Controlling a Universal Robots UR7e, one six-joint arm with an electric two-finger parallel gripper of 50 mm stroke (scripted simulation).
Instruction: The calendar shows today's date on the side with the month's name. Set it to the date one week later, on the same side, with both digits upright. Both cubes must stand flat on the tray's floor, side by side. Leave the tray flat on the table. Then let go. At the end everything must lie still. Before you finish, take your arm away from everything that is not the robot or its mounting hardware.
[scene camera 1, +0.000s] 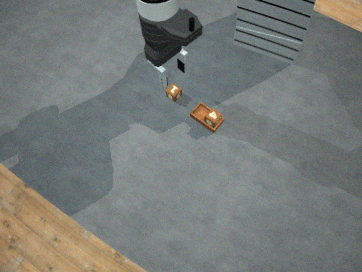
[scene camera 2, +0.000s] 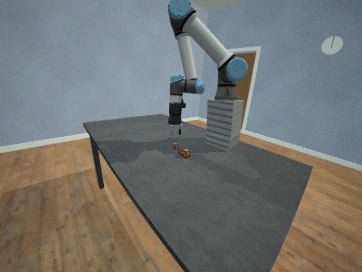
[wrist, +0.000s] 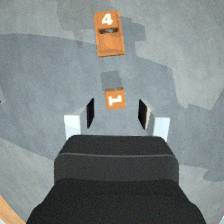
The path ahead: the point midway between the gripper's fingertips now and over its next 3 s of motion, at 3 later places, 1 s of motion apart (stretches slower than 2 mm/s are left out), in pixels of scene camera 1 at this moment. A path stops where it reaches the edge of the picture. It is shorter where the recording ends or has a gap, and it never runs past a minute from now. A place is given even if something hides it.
My gripper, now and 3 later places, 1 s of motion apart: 173, 76; 172, 77; 173, 86; 173, 88
